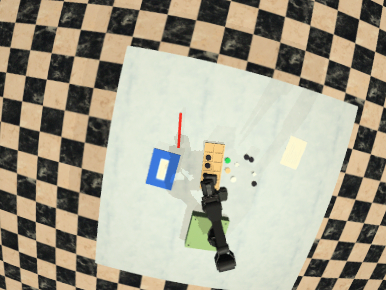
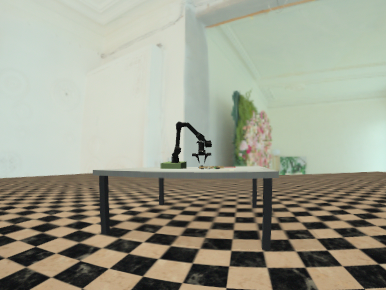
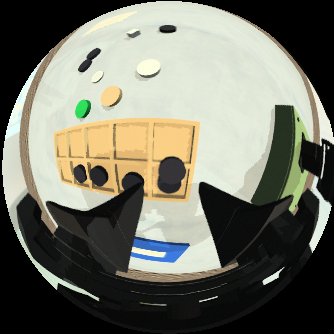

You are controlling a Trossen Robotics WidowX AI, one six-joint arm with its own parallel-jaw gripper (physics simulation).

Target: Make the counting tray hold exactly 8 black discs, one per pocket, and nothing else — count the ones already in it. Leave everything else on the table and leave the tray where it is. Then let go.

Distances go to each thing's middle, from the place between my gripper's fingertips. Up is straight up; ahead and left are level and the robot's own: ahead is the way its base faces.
Labels:
The tan counting tray (image 3: 138, 144) lies 9 cm ahead of my hand, 4 cm below it and 2 cm to the left of it.

